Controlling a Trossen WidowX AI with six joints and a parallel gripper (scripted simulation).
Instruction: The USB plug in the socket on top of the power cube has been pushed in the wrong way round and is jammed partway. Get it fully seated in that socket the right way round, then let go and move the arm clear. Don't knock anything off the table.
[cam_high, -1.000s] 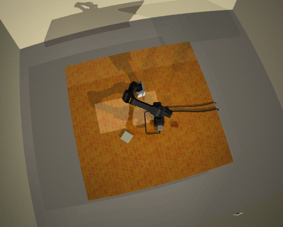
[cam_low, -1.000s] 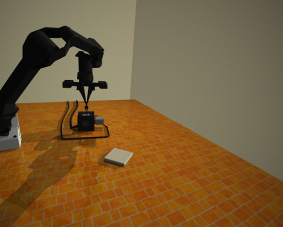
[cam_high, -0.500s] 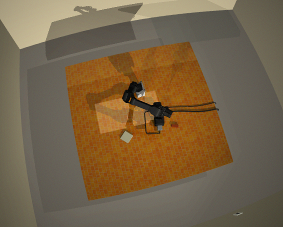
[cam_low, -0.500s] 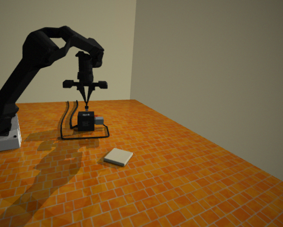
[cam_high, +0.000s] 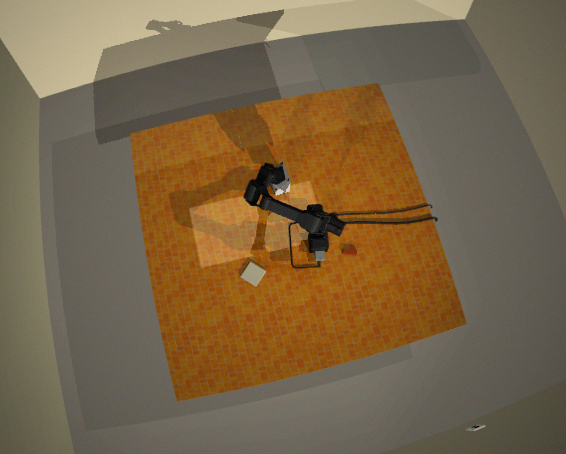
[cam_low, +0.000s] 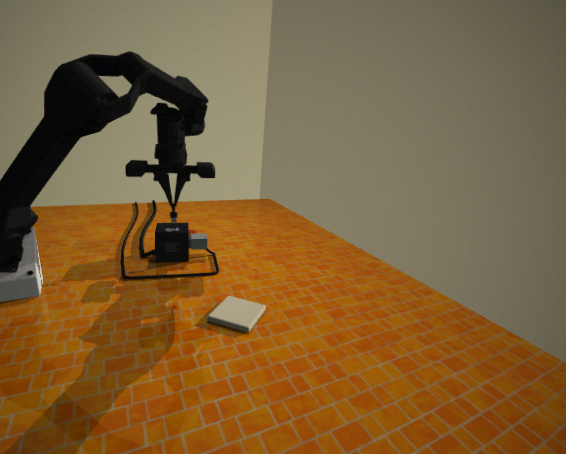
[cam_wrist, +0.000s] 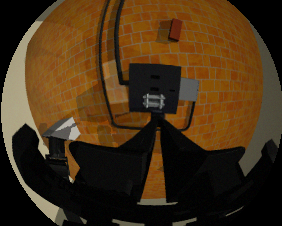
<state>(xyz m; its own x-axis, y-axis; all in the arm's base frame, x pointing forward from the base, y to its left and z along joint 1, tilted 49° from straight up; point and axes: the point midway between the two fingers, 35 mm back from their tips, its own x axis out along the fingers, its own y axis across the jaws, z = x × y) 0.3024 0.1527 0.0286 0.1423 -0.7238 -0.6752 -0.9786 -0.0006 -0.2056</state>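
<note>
The USB plug lies 20 mm below my gripper tip. From my gripper tip the other things lie so: flat white pad: 280 mm to the right, 130 mm below, 70 mm ahead.
</note>
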